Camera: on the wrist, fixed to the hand. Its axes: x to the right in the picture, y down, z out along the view.
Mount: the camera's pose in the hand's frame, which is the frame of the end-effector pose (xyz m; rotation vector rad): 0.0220 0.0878 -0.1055 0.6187 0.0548 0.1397
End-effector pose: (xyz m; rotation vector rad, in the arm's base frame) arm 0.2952 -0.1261 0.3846 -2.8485 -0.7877 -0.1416
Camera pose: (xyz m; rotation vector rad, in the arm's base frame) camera 0.3549 -0.2102 0.4778 -2.2881 -0.5035 0.0402
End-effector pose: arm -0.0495 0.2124 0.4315 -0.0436 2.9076 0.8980
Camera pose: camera -0.0853 0.2255 0.5652 0.1845 3.1261 -0.0230
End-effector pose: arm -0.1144 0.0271 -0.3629 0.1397 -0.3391 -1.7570
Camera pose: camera -0.0076 -0.0258 -0.4345 0.5906 -0.8252 -1.4595
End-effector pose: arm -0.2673 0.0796 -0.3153 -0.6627 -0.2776 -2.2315
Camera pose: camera -0.2542 -0.0349 -0.3930 -0.2725 -0.8234 -1.8781
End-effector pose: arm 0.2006 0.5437 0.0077 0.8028 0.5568 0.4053
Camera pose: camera 0.1424 0.6699 0.0083 1.4336 0.6907 0.3867
